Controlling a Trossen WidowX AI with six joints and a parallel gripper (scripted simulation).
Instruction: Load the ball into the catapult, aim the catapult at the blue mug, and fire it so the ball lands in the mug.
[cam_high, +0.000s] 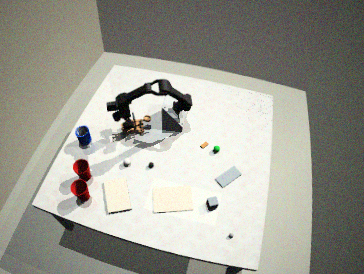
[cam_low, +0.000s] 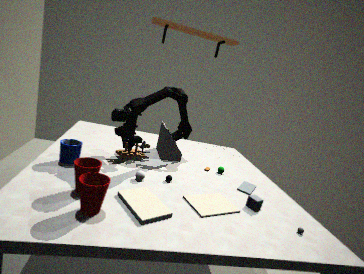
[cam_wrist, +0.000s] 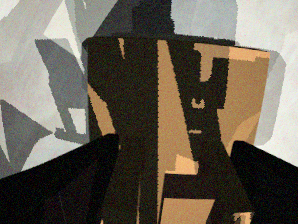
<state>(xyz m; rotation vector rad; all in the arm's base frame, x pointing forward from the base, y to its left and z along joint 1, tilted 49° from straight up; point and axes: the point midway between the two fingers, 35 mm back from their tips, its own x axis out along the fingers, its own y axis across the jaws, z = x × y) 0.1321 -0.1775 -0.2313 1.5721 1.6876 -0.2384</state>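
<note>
Right now the black ball is 24 cm ahead of my gripper tip, 19 cm to the left of it and 3 cm below it. Round my gripper tip: blue mug: 12 cm ahead, 26 cm to the right, 2 cm below; pale grey ball: 25 cm ahead, 5 cm to the left, 3 cm below; wooden catapult: 2 cm behind, 7 cm to the left, 2 cm above.
</note>
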